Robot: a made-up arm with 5 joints.
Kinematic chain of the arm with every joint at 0, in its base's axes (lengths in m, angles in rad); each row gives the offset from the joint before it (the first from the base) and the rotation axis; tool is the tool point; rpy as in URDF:
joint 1: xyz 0 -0.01 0.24 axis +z
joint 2: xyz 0 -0.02 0.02 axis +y
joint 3: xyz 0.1 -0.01 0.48 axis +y
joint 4: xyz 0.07 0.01 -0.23 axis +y
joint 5: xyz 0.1 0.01 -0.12 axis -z
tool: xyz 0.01 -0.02 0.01 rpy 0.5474 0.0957 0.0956
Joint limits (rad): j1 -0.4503..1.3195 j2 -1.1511..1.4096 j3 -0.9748..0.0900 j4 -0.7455..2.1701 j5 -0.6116..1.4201
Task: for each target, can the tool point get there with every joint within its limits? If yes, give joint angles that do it. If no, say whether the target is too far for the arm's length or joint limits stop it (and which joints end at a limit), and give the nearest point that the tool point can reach.
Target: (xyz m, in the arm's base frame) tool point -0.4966 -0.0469 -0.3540
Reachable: no: joint limits stop it (at a limit: joint 1, joint 2, joint 5) | nearest point 0.0678 0.1710 -0.0333 | short by 0.685 m
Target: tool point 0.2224 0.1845 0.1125
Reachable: yes | joints 0.8044 0.8967 -0.1063 0.2043 -0.3510
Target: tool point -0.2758 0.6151 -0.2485
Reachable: no: joint limits stop it (at a limit: joint 1, joint 2, joint 3, joint 5) | nearest point 0.1459 0.4754 -0.1544 | short by 0.454 m
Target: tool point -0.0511 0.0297 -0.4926
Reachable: no: joint limits stop it (at a limit: joint 1, joint 2, joint 5) | nearest point 0.0881 0.2501 -0.1019 | short by 0.470 m
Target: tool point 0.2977 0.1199 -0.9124
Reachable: no: too far | nearest point 0.3969 0.1632 -0.1605 | short by 0.760 m
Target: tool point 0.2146 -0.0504 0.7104
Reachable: yes | joints -0.0411 -0.5561 -0.5280 0.0445 0.1915
